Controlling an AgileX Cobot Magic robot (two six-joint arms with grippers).
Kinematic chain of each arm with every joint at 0, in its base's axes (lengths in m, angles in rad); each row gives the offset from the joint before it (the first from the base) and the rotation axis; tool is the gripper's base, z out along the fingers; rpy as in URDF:
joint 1: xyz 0 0 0.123 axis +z
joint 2: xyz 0 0 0 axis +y
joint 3: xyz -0.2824 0 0.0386 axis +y
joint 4: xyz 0.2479 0 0.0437 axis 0.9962 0 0.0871
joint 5: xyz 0 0 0 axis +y
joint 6: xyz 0.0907 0 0.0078 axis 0.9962 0 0.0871
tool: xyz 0 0 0 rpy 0 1.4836 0
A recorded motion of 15 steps. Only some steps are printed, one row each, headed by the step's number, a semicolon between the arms.
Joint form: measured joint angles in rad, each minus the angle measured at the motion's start. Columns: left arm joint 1, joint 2, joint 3, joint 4, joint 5, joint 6; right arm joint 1, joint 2, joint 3, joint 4, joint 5, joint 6.
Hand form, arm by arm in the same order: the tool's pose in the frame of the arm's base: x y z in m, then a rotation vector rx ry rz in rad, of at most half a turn. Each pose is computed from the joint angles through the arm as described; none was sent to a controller.
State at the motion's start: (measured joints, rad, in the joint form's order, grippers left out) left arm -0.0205 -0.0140 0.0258 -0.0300 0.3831 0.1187; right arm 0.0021 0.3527 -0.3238 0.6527 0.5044 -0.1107
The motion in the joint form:
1: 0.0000 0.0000 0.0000 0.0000 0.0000 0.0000; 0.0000 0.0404 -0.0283 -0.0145 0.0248 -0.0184
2: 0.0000 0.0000 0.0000 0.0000 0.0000 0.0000; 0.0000 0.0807 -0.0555 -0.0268 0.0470 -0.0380
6: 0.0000 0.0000 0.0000 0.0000 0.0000 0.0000; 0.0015 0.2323 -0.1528 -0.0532 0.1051 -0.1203
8: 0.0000 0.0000 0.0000 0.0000 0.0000 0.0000; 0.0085 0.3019 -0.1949 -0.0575 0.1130 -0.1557
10: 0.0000 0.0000 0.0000 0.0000 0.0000 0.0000; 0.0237 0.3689 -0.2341 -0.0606 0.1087 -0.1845
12: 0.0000 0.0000 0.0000 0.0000 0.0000 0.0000; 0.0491 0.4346 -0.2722 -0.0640 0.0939 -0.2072
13: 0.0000 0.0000 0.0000 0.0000 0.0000 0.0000; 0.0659 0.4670 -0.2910 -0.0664 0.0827 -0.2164
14: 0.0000 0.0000 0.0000 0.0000 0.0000 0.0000; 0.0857 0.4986 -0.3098 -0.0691 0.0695 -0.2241
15: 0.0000 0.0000 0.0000 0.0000 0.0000 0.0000; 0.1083 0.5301 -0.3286 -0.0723 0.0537 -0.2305
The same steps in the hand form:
1: 0.0522 -0.0021 0.1707 0.1122 1.8751 0.0378; 0.0835 0.0276 0.2670 0.2318 1.9777 0.5879
2: 0.0522 -0.0021 0.1707 0.1122 1.8751 0.0378; 0.0885 0.0282 0.2707 0.2019 2.0136 0.5703
6: 0.0522 -0.0021 0.1707 0.1122 1.8751 0.0378; 0.1106 0.0299 0.2831 0.0951 2.1229 0.5160
8: 0.0522 -0.0021 0.1707 0.1122 1.8751 0.0378; 0.1226 0.0309 0.2880 0.0515 2.1565 0.4995
10: 0.0522 -0.0021 0.1707 0.1122 1.8751 0.0378; 0.1352 0.0328 0.2921 0.0102 2.1801 0.4885
12: 0.0522 -0.0021 0.1707 0.1122 1.8751 0.0378; 0.1484 0.0362 0.2958 -0.0327 2.1954 0.4820
13: 0.0522 -0.0021 0.1707 0.1122 1.8751 0.0378; 0.1551 0.0386 0.2974 -0.0556 2.1999 0.4797
14: 0.0522 -0.0021 0.1707 0.1122 1.8751 0.0378; 0.1617 0.0416 0.2990 -0.0799 2.2021 0.4788
15: 0.0522 -0.0021 0.1707 0.1122 1.8751 0.0378; 0.1685 0.0453 0.3006 -0.1054 2.2021 0.4784

